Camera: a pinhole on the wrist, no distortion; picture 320 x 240 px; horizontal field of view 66.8 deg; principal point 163.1 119.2 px. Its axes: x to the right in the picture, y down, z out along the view. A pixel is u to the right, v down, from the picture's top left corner.
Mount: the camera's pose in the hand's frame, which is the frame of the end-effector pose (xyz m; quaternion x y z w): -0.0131 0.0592 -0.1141 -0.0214 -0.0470 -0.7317 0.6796
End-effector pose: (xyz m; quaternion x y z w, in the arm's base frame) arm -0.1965 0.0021 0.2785 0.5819 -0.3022 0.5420 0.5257
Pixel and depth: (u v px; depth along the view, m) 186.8 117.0 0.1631
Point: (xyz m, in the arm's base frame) -0.2406 -0.0648 0.2824
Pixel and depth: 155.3 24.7 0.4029
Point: -0.2640 -0.3323 0.1803
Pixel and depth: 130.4 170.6 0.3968
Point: -0.2287 -0.2847 0.4174
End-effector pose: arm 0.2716 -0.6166 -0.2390 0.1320 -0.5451 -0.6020 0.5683
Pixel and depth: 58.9 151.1 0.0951
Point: 0.3481 -0.6017 -0.1606
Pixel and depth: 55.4 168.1 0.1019
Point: 0.3427 -0.6039 -0.1508
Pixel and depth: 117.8 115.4 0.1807
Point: 0.2890 -0.5425 -0.1356
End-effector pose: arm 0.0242 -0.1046 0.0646 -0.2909 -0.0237 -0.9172 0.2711
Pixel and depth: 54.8 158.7 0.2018
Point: 0.1368 -0.2396 0.1223
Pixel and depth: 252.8 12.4 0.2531
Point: 0.1931 -0.0078 0.1064
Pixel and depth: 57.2 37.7 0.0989
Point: 0.1031 -0.1837 0.0088
